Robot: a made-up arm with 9 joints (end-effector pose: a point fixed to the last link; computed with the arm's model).
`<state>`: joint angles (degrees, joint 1 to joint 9).
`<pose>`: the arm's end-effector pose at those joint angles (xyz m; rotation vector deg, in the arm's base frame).
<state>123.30 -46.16 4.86 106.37 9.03 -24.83 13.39 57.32 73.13</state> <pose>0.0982 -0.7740 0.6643 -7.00 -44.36 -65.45</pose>
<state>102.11 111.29 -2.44 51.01 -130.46 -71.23 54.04 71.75 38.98</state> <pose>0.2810 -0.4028 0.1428 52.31 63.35 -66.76</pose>
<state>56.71 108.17 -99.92 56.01 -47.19 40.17 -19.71 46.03 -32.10</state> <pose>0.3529 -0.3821 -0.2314 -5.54 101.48 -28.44</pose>
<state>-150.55 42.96 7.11 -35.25 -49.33 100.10 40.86 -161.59 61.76</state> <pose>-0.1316 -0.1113 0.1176 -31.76 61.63 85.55</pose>
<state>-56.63 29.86 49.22 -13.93 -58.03 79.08 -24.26 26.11 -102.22</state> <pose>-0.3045 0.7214 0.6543 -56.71 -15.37 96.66</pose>
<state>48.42 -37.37 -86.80 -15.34 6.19 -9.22 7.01 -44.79 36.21</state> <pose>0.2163 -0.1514 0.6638 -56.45 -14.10 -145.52</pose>
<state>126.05 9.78 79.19 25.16 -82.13 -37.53 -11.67 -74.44 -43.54</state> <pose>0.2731 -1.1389 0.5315 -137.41 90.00 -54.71</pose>
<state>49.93 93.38 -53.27 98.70 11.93 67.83 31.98 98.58 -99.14</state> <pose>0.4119 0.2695 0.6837 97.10 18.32 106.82</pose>
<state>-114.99 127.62 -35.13 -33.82 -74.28 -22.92 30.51 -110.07 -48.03</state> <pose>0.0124 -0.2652 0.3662 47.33 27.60 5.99</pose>
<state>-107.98 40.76 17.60 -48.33 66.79 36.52 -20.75 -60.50 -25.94</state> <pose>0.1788 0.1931 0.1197 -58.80 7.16 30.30</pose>
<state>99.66 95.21 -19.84 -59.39 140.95 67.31 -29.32 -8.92 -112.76</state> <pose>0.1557 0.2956 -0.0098 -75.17 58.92 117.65</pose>
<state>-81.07 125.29 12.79 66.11 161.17 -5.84 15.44 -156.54 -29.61</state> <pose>-0.7071 0.0962 0.1715 -32.13 152.64 87.94</pose>
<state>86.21 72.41 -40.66 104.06 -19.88 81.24 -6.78 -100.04 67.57</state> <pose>0.4941 -0.0740 0.4609 -112.44 -74.86 -4.35</pose>
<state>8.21 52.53 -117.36 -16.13 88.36 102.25 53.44 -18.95 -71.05</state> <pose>0.4678 0.1340 0.4359 -109.07 3.98 -136.99</pose>
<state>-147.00 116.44 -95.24 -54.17 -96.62 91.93 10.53 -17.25 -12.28</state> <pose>0.2095 -0.4369 0.0156 92.45 26.67 -2.42</pose>
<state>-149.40 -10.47 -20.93 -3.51 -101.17 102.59 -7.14 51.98 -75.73</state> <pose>-0.8054 -0.5242 0.2580 57.76 129.29 -101.25</pose>
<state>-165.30 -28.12 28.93 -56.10 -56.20 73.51 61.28 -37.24 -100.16</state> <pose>-0.3529 -0.2873 0.3501 -15.99 -123.20 30.66</pose>
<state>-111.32 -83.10 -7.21 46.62 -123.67 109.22 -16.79 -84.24 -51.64</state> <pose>-0.6428 0.0195 -0.1248 -70.48 78.85 104.12</pose>
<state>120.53 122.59 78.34 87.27 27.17 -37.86 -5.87 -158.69 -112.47</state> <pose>0.5018 -0.3335 0.7280 -15.24 4.00 -64.64</pose>
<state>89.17 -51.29 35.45 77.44 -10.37 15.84 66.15 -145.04 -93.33</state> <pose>0.0474 -0.0221 0.5488 -133.60 -95.22 -26.61</pose>
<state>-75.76 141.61 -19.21 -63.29 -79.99 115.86 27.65 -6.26 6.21</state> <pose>-0.7594 -0.0948 0.6161 0.32 -55.68 -125.36</pose>
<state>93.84 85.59 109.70 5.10 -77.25 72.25 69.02 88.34 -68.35</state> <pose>0.2740 0.1515 -0.2127 -46.51 11.59 82.78</pose>
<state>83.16 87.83 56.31 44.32 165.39 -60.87 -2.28 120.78 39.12</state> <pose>0.1058 -0.6872 0.7070 16.16 -83.21 -67.56</pose>
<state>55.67 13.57 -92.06 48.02 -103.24 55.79 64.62 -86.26 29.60</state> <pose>0.0358 0.5002 0.4523 -42.62 10.13 127.39</pose>
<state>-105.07 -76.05 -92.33 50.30 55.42 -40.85 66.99 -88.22 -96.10</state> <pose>-0.3651 -0.0518 0.6622 29.37 -28.90 80.08</pose>
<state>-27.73 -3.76 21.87 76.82 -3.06 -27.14 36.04 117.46 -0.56</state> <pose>-0.0774 0.3644 0.0721 8.74 123.97 54.45</pose>
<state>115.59 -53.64 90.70 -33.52 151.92 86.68 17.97 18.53 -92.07</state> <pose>0.1529 -0.6422 0.6902 40.54 -54.41 -30.61</pose>
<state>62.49 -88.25 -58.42 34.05 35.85 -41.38 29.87 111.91 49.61</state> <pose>0.6465 -0.3897 0.5069 126.88 -80.37 1.48</pose>
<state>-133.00 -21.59 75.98 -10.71 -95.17 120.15 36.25 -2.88 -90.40</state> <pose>-0.4301 -0.2554 0.2185 -80.38 148.92 23.50</pose>
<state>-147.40 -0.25 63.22 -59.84 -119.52 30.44 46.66 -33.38 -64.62</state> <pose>-0.3492 -0.0840 0.2234 54.66 161.46 -1.62</pose>
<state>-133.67 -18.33 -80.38 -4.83 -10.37 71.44 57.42 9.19 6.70</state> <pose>-0.8490 -0.2696 0.4798 12.76 -93.88 89.41</pose>
